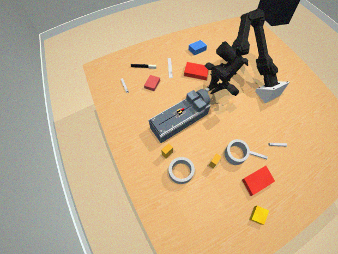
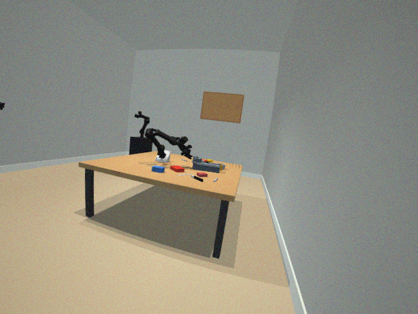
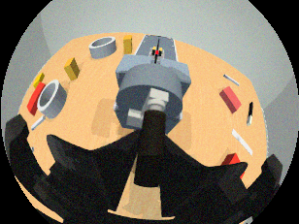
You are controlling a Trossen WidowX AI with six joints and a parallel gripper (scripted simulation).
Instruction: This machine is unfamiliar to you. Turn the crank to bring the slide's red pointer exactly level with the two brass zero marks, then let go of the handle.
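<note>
The dark crank handle lies 3 cm above my gripper tip and 2 cm behind it. Round my gripper tip: red block: 21 cm to the right, 20 cm ahead, 8 cm below; then blue block: 36 cm to the right, 13 cm behind, 7 cm below; then red pointer: 15 cm ahead, 4 cm to the left, 1 cm below.
</note>
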